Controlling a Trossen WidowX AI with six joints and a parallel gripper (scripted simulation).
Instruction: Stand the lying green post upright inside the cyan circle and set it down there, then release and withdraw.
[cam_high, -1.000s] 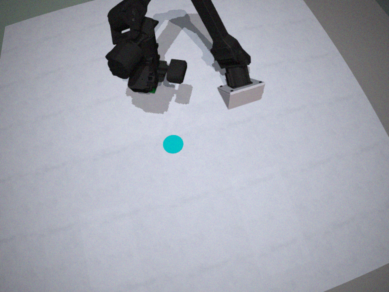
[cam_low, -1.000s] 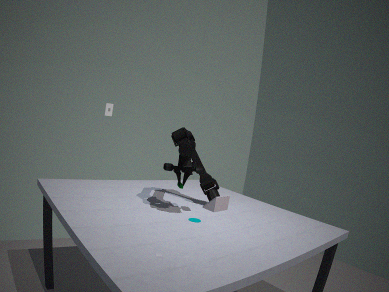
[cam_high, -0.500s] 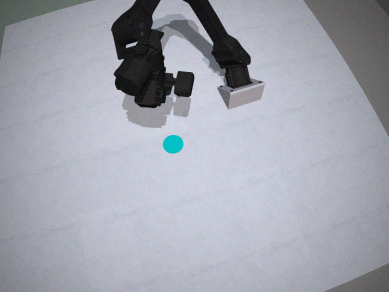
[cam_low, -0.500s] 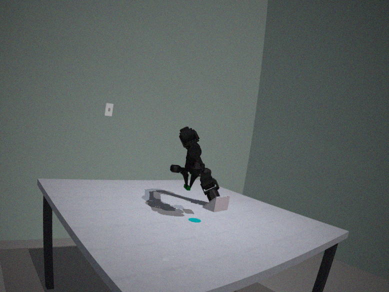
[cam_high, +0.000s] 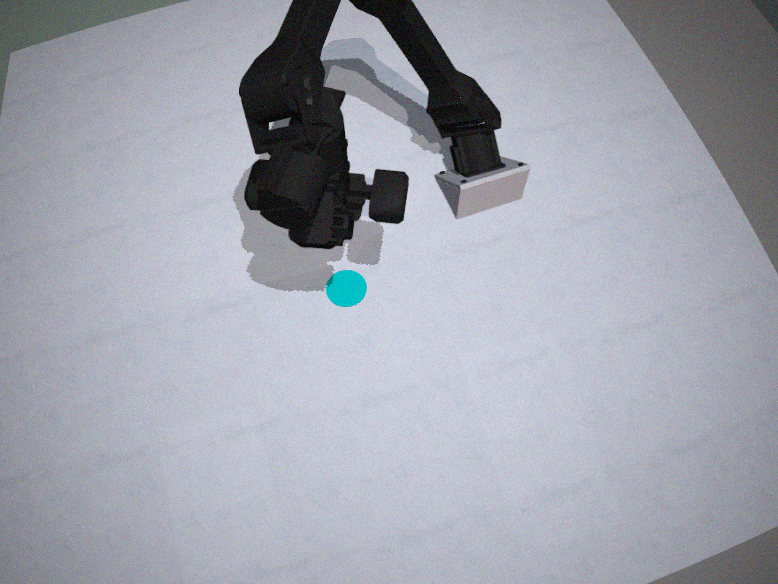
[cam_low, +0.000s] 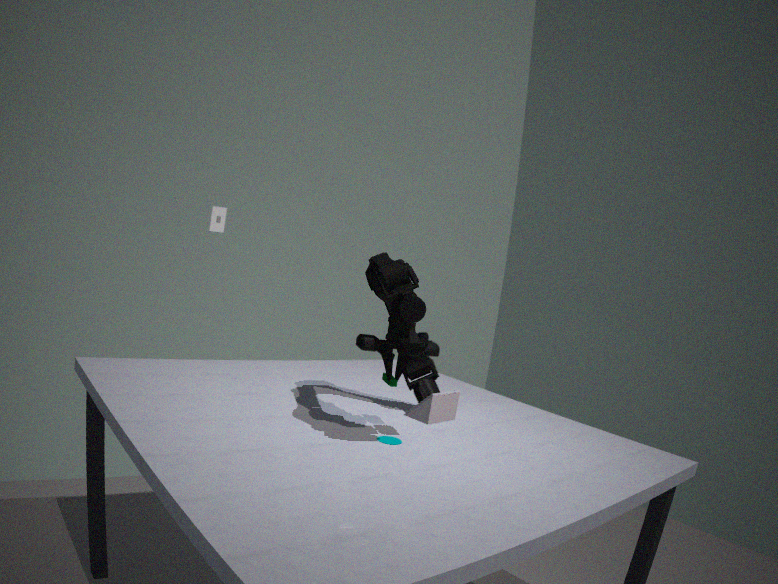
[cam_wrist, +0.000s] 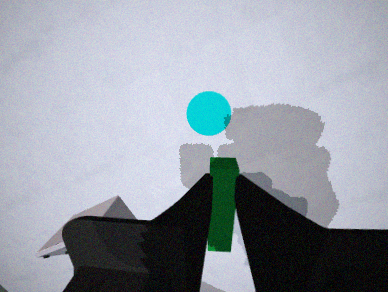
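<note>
Right now the cyan circle is 14 cm below my gripper tip and 2 cm to the left of it. Round my gripper tip: green post: 2 cm to the right, 1 cm behind.
</note>
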